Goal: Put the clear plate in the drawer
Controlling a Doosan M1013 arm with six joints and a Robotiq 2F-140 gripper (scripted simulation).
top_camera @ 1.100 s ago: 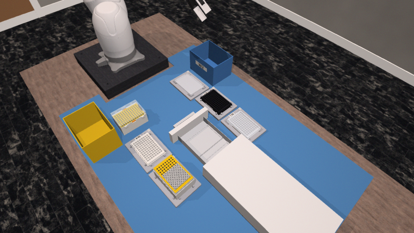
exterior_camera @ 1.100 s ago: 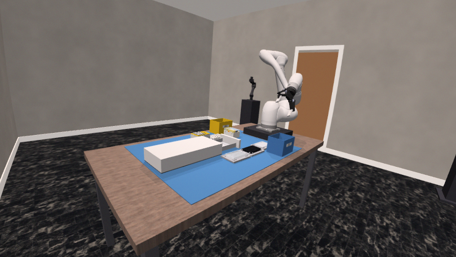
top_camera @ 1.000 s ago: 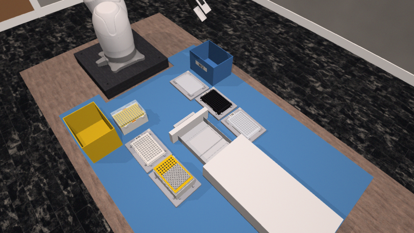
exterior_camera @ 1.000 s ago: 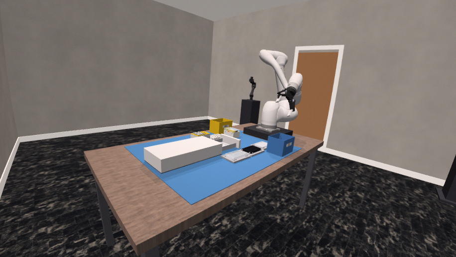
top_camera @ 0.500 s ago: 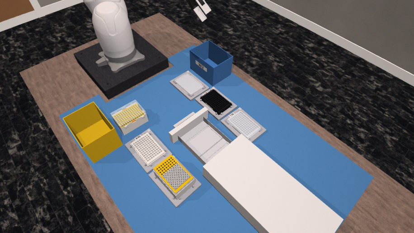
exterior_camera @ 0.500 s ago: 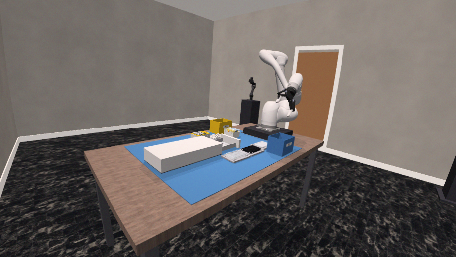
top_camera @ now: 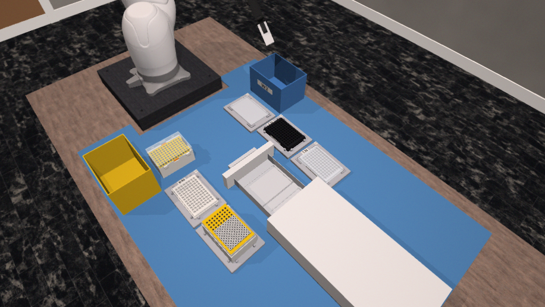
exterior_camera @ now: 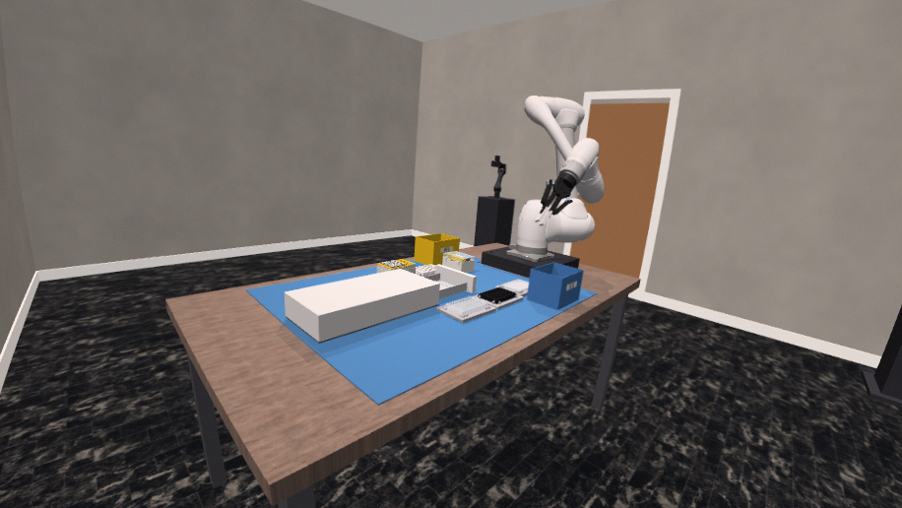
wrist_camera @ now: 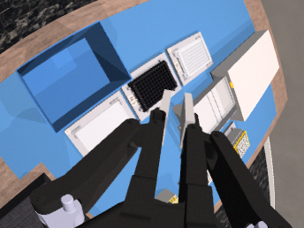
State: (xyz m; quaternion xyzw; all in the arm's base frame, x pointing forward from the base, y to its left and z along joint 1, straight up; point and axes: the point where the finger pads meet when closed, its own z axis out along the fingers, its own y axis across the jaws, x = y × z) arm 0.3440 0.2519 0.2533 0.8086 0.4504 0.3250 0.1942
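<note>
Right now the clear plate is 34 cm ahead of my hand, 29 cm below it and 4 cm to the right of it. From my hand the other things lie so: black plate: 29 cm below, 16 cm ahead, 5 cm to the right; then blue bin: 27 cm below, 8 cm to the left, 2 cm behind; then work nest N1: 34 cm ahead, 30 cm below, 4 cm to the right.
</note>
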